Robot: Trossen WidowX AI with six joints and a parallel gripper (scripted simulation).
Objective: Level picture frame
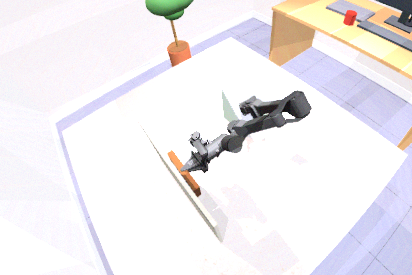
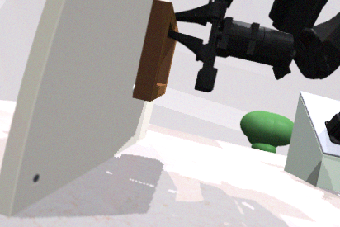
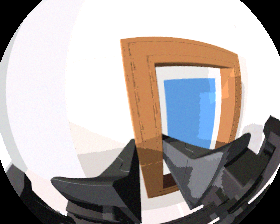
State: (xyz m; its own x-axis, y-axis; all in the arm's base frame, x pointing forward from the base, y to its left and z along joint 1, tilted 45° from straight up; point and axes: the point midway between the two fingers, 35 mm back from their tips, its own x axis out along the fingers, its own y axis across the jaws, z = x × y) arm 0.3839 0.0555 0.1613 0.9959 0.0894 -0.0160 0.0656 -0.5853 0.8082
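The brown picture frame is 1 cm to the right of my gripper tip and 5 cm below it. Also, from my gripper tip: wall panel 1 cm ahead, 7 cm below.
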